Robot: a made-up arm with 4 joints.
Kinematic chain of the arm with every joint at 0, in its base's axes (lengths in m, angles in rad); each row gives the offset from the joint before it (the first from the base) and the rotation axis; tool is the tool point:
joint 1: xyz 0 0 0.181 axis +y
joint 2: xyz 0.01 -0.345 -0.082 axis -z
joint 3: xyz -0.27 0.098 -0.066 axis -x
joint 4: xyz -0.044 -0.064 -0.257 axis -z
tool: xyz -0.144 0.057 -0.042
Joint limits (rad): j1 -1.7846..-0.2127 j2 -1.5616..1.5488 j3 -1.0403..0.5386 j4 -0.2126..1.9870
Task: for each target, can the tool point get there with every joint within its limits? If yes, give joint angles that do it. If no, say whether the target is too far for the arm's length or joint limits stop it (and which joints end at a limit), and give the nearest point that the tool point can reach.
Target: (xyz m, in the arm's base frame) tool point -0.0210 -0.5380 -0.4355
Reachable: yes | joints -0.9728 -0.9836 -0.9175 0.0489
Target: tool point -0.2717 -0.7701 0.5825
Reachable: no: joint limits stop it (at a limit: joint 1, joint 2, joint 3, joint 4) | nearest point 0.3561 -0.8126 0.3548 | short by 0.669 m
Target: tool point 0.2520 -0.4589 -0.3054
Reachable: yes | joints -1.2661 -1.0847 -0.4130 1.3703
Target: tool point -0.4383 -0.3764 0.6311
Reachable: no: joint limits stop it (at a limit: joint 1, joint 2, joint 3) | nearest point 0.1460 -0.0933 0.6197 | short by 0.649 m
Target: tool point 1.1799 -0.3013 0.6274
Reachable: no: too far | nearest point 0.4516 -0.1355 0.3519 | short by 0.796 m
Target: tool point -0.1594 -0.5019 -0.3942
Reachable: yes | joints -0.4909 -0.3656 0.3527 0.1226
